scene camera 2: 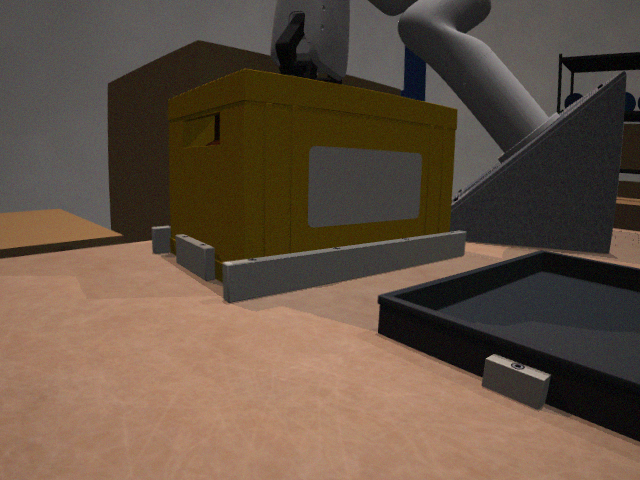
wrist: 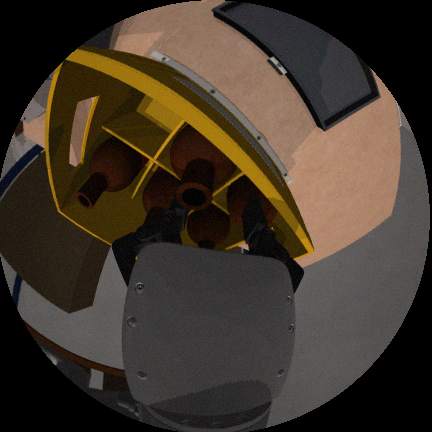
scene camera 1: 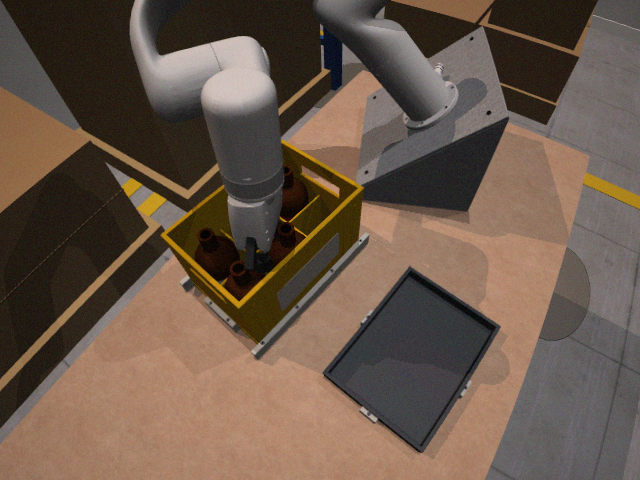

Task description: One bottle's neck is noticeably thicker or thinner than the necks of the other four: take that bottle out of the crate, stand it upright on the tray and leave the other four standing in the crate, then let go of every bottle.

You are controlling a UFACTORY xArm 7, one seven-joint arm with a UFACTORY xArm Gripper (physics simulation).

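Places are measured from the arm's base along level axes (x ahead, y left, z up), in millimetres.
Where they show: gripper, between the fingertips: (wrist: 219,197) (scene camera 1: 268,252); arm's base, origin of its link: (scene camera 2: 530,140) (scene camera 1: 430,107).
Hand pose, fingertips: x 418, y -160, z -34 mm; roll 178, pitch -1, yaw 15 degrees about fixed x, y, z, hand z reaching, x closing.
Note:
Things, the pixels of their top centre, and the offset from my fingertips. "spot": a spot on its surface instead.
- yellow crate, centre of its top: (wrist: 163,236) (scene camera 2: 315,100) (scene camera 1: 263,210) 42 mm back, 22 mm right, 48 mm up
- last bottle, a spot on its surface: (wrist: 200,150) spot: 38 mm back, 39 mm left, 1 mm down
- fifth bottle, centre of its top: (wrist: 152,239) 52 mm back, 62 mm right, 36 mm up
- dark tray, a spot on its surface: (scene camera 2: 568,310) (scene camera 1: 406,341) spot: 11 mm ahead, 253 mm left, 122 mm down
Several brown bottles stand in the yellow crate (scene camera 1: 350,222) (scene camera 2: 279,180) (wrist: 115,70). In scene camera 1 one bottle (scene camera 1: 294,198) is at the back, another (scene camera 1: 214,258) at the left, one (scene camera 1: 244,283) at the front corner and one (scene camera 1: 285,250) by the labelled wall. In the wrist view that last bottle (wrist: 200,150) has a broad-looking neck, but it rises closest to the camera. A fifth bottle (wrist: 159,192) is partly behind a finger. My gripper (scene camera 1: 258,264) (wrist: 219,197) is open and empty, its fingertips inside the crate, beside the broad-looking neck. The dark tray (scene camera 1: 413,346) (scene camera 2: 568,310) (wrist: 320,45) holds no bottle.
Grey rails (scene camera 1: 310,295) (scene camera 2: 341,263) (wrist: 212,91) run along the crate's foot. Dividers (wrist: 167,142) split the crate inside. Small grey blocks (scene camera 1: 368,413) (scene camera 2: 515,379) sit against the tray. The arm's wedge-shaped base (scene camera 1: 434,173) (scene camera 2: 563,196) stands behind the crate and tray.

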